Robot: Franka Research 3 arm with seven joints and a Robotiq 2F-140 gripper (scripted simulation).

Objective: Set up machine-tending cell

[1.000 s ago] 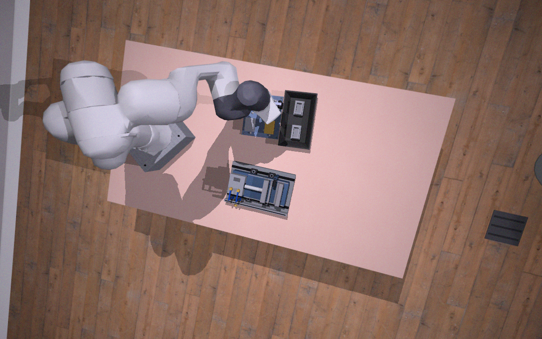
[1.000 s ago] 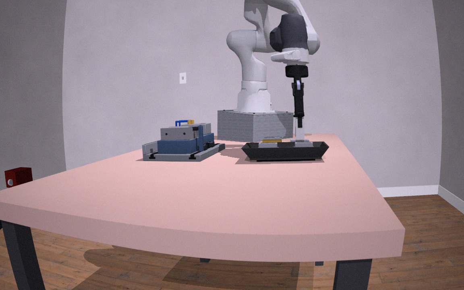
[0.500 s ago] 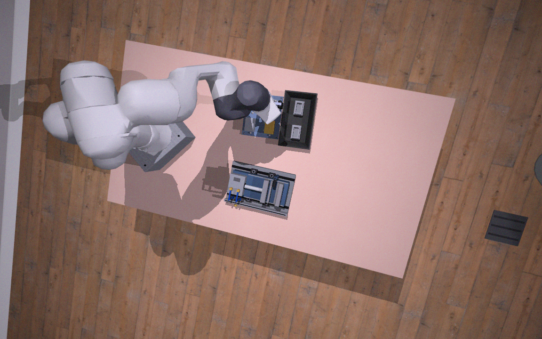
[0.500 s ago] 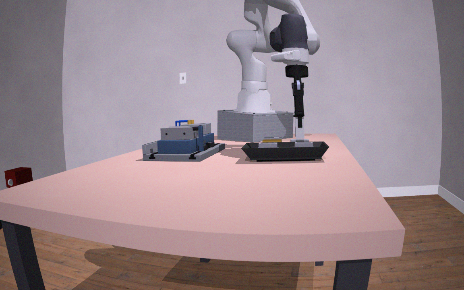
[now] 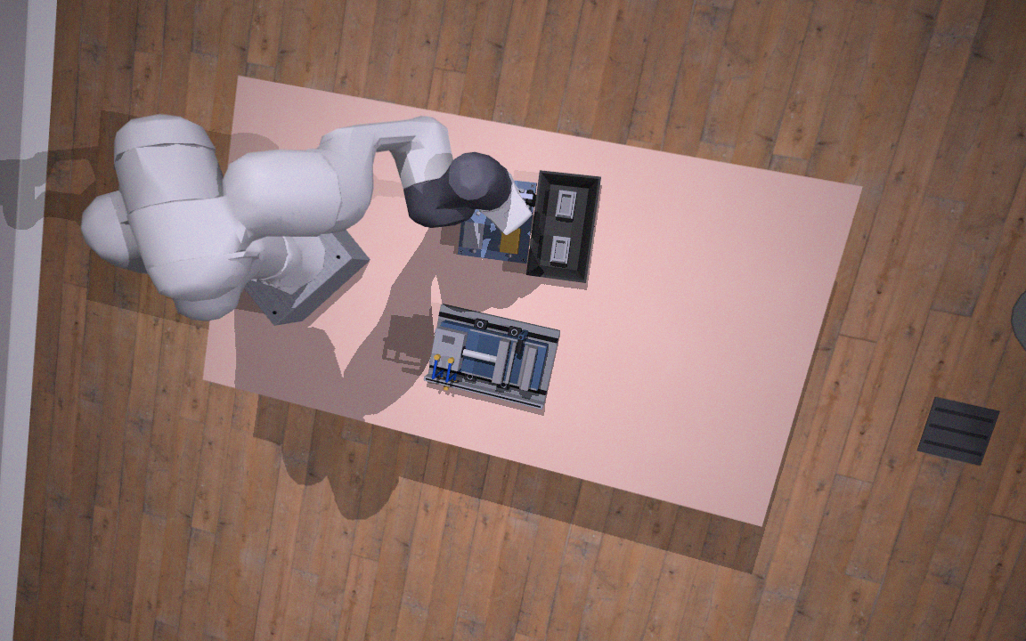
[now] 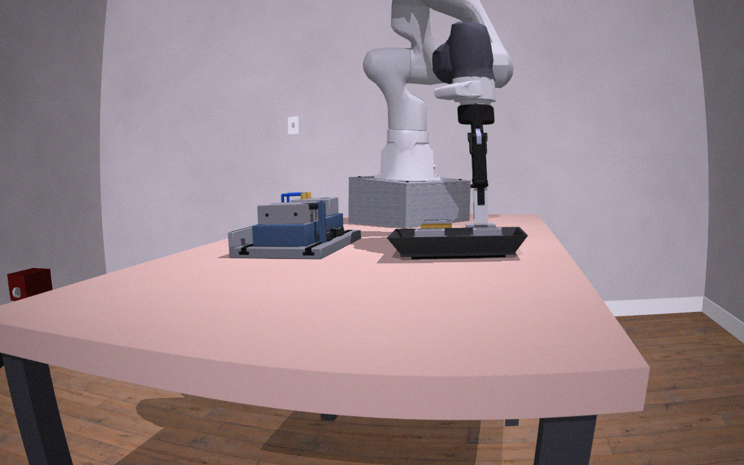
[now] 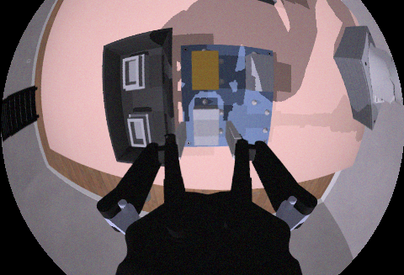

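Now: hand 50 mm above the aluminium blank. Also, from my hand: cylinder: 80 mm behind, 370 mm to the right; then brass blank: 10 mm ahead, 90 mm to the right, 50 mm below; then vise: 20 mm ahead, 370 mm to the right, 40 mm below.
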